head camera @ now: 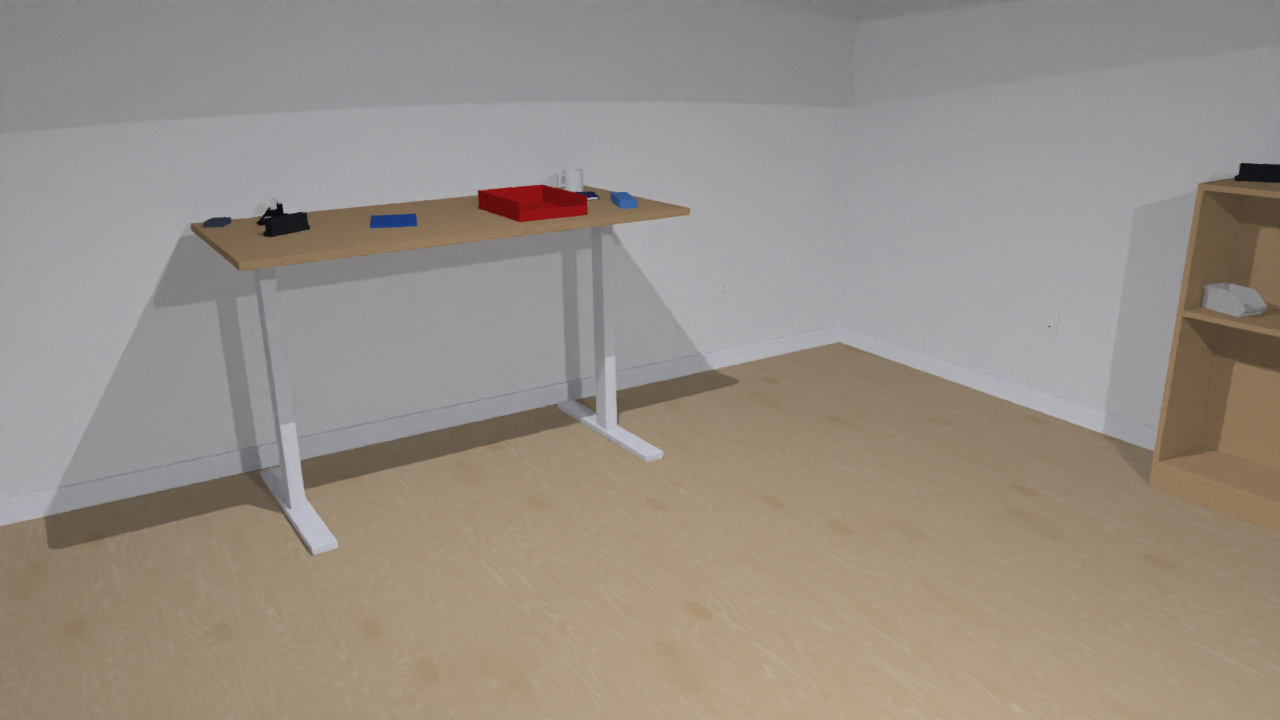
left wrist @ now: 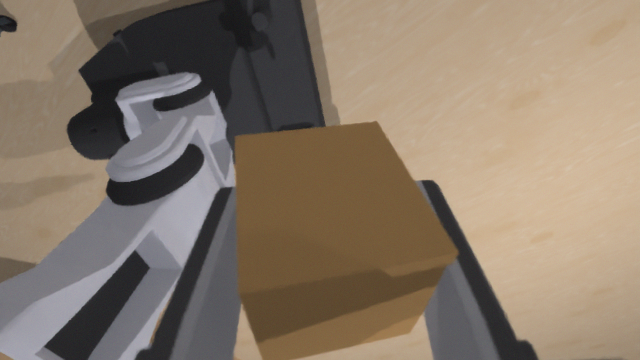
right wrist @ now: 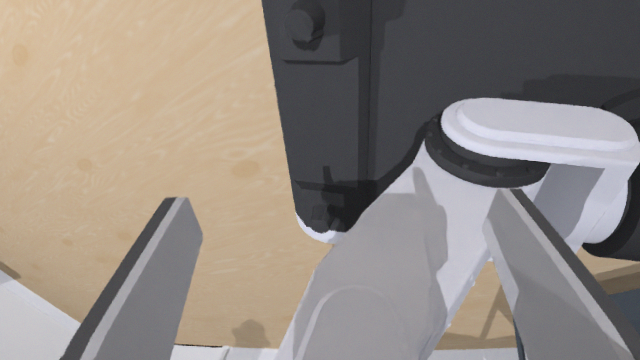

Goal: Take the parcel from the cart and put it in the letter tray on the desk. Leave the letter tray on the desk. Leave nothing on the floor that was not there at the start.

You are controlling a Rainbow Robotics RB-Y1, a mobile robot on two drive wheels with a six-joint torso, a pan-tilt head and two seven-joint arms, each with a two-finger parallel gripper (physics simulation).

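Frame: origin at the robot's base, x ahead, y left, z up, level; metres.
Where they show: left gripper, fingertip midpoint: [left wrist: 327, 202]; right gripper, fingertip midpoint: [right wrist: 341, 213].
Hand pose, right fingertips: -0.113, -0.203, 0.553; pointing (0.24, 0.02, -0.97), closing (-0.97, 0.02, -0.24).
Observation:
After its pixels a point has its place, as x, y, z.
The parcel, a plain brown box [left wrist: 330, 215] @(0.172, 0.217, 0.919), is between the fingers of my left gripper [left wrist: 327, 202] @(0.168, 0.199, 0.893), which is shut on it and holds it above the floor. The red letter tray [head camera: 553, 211] @(3.111, 0.110, 0.974) sits on the right half of the desk [head camera: 447, 225] @(3.019, 0.453, 0.950) in the head view; its low walls show and its inner floor is mostly hidden. The desk has a wooden top and white legs and stands some way ahead, to the left. My right gripper [right wrist: 341, 213] @(-0.113, -0.203, 0.553) is wide open with no object between its fingers. The cart does not show in the head view.
On the desk are a white mug [head camera: 573, 180] @(3.698, 0.047, 0.999), a small blue block [head camera: 623, 199] @(3.301, -0.134, 0.980), a flat blue item [head camera: 393, 220] @(3.090, 0.640, 0.958) and a black item [head camera: 287, 223] @(2.935, 0.939, 0.982). A wooden shelf unit [head camera: 1186, 402] @(2.902, -2.074, 0.292) stands at the right. My dark base [left wrist: 285, 95] @(0.000, -0.020, 0.191) [right wrist: 325, 115] @(-0.009, -0.024, 0.191) shows below both wrists.

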